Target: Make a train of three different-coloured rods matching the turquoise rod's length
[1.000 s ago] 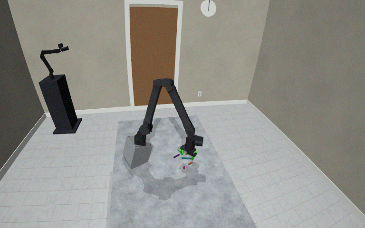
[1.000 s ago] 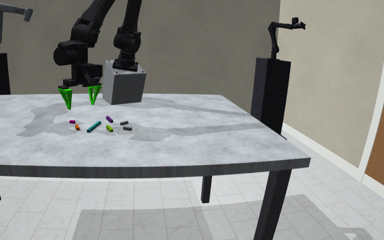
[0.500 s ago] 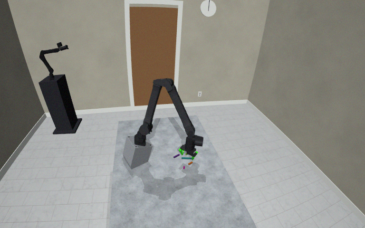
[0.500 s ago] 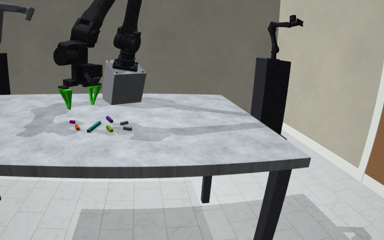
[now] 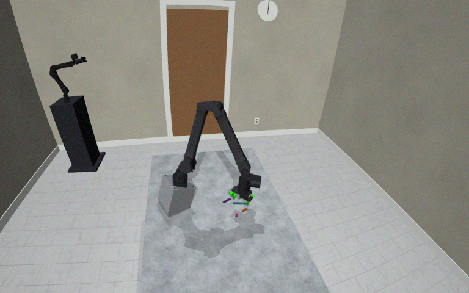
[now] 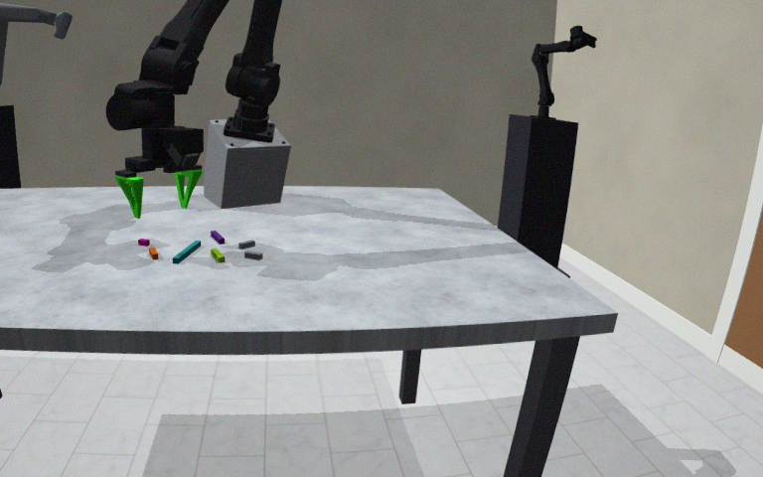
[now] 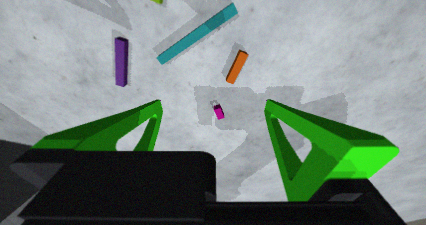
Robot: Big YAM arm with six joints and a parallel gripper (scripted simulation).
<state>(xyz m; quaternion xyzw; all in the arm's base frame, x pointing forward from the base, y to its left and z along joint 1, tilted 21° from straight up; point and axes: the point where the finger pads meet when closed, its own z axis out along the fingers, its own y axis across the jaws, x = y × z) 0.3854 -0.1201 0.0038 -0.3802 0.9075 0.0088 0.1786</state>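
My gripper is now 7 cm above the magenta rod, 5 cm to the left of it and 3 cm past it. The rest, counted from my hand: turquoise rod: 7 cm below, 5 cm to the left, 2 cm ahead; orange rod: 7 cm below, 3 cm ahead, 1 cm to the right; lime rod: 11 cm to the left, 7 cm below, 3 cm ahead.
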